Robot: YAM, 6 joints.
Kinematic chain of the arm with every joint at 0, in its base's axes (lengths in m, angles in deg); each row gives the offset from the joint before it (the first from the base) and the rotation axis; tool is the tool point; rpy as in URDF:
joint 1: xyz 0 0 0.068 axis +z
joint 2: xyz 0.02 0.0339 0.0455 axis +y
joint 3: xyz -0.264 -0.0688 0 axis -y
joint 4: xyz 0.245 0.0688 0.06 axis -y
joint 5: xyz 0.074 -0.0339 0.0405 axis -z
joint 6: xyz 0.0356 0 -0.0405 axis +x
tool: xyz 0 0 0 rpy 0 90 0
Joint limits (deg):
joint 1: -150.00..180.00
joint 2: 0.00..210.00
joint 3: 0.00..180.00
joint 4: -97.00..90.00
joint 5: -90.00..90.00
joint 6: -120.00..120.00
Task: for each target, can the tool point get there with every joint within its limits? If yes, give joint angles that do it. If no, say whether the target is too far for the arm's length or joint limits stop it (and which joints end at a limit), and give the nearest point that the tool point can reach.
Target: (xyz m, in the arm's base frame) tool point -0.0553 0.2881 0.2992
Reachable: yes | joints 106.07 79.12 40.82 56.94 48.39 -25.27
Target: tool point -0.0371 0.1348 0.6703
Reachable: yes | joints -61.03 58.45 130.71 41.48 -67.45 -99.44
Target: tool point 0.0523 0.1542 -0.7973
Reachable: no: too far | nearest point 0.0671 0.1979 -0.3782 | short by 0.422 m
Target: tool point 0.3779 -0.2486 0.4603
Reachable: yes | joints -36.36 123.67 150.39 -48.14 -42.13 -23.54
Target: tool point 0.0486 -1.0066 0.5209
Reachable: no: too far | nearest point 0.0289 -0.5979 0.3521 | short by 0.443 m
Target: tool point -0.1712 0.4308 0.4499
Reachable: yes | joints -69.32 21.82 129.69 59.63 13.04 -82.89
